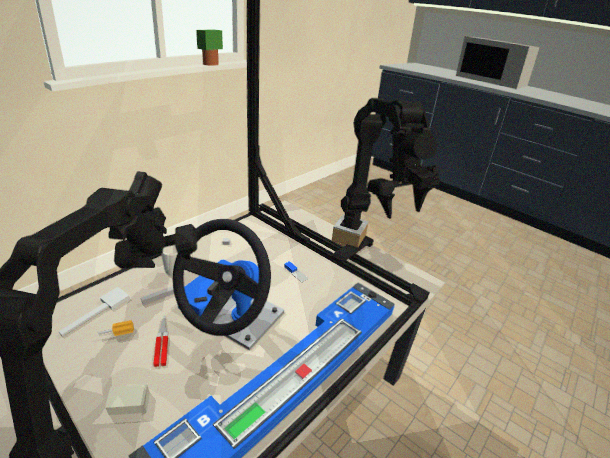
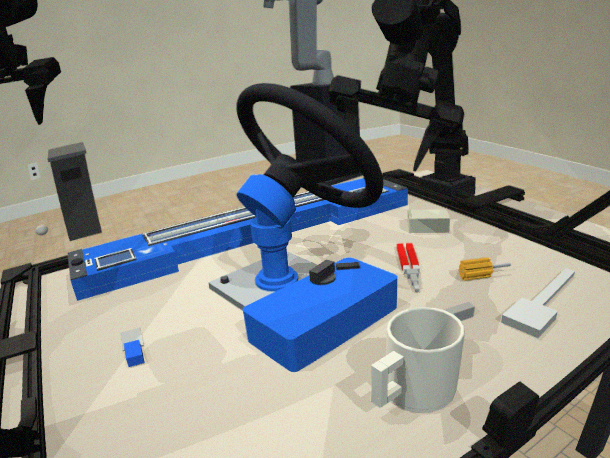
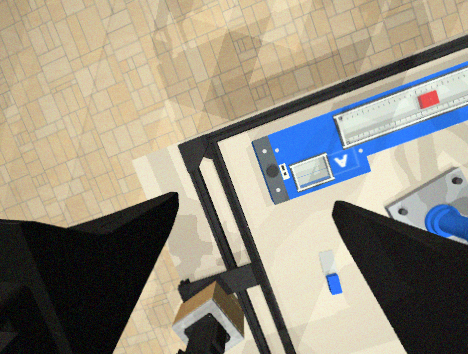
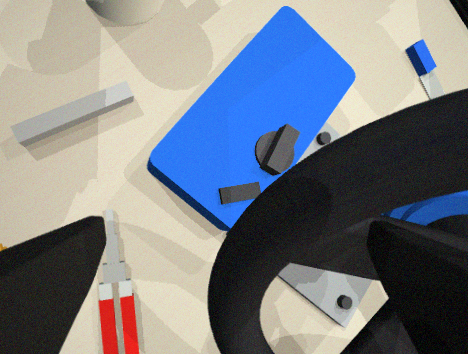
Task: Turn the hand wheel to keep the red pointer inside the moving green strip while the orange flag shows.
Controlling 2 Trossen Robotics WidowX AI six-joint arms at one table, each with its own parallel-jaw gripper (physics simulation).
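Where they show: left gripper, between the fingertips: (image 1: 403,215) (image 2: 16,127) (image 3: 255,203); right gripper, between the fingertips: (image 1: 172,261) (image 2: 382,162) (image 4: 239,231); left arm's base, origin of its link: (image 1: 351,223) (image 3: 207,333); right arm's base, origin of its link: (image 2: 447,177).
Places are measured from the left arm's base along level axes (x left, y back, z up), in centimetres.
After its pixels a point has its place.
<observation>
The black hand wheel (image 1: 261,259) @[x -3.8, y -55.4, z 19.5 cm] (image 2: 349,132) @[x -25.4, y -53.7, z 16.8 cm] (image 4: 282,225) @[x -26.1, y -58.0, z 12.9 cm] stands tilted on a blue column (image 2: 272,245) @[x -15.1, y -47.8, z 0.6 cm]. My right gripper (image 1: 183,244) (image 2: 381,145) @[x -26.9, y -58.8, z 11.9 cm] (image 4: 239,231) @[x -26.9, y -58.8, z 11.9 cm] is open, and its fingers straddle the wheel's upper rim. My left gripper (image 1: 403,204) @[x 19.5, y -24.1, z 21.8 cm] (image 3: 255,203) @[x 19.5, y -24.1, z 21.8 cm] is open and empty, high over the table's far corner. On the blue gauge rail (image 1: 330,313) @[x 8.6, y -40.5, z -4.1 cm] (image 3: 310,137) @[x 17.5, y -37.5, z -4.1 cm] the red pointer (image 1: 303,371) @[x 10.0, y -60.4, z -4.0 cm] sits apart from the green strip (image 1: 245,421) @[x 4.9, y -76.8, z -4.1 cm]. The windows at A (image 1: 350,301) @[x 11.9, y -33.5, z -4.0 cm] and B (image 1: 177,438) @[x -4.7, y -86.1, z -4.0 cm] show no orange.
A blue control box (image 2: 321,309) (image 4: 246,105) sits behind the wheel. A grey mug (image 2: 426,359) @[x -45.2, y -39.4, z -0.5 cm], red pliers (image 1: 160,347) @[x -25.2, y -69.3, z -7.5 cm] (image 4: 114,316) @[x -26.3, y -68.0, z -7.2 cm], a yellow screwdriver (image 1: 121,328) @[x -36.5, y -71.1, z -5.3 cm], a grey block (image 1: 127,400) @[x -19.7, y -84.8, z -5.1 cm] and a small blue piece (image 1: 293,269) @[x -9.9, y -25.6, z -6.8 cm] (image 3: 332,277) @[x -9.6, y -25.1, z -6.7 cm] lie around. A black frame post (image 1: 252,114) @[x -40.0, y -1.8, z 32.7 cm] rises behind.
</observation>
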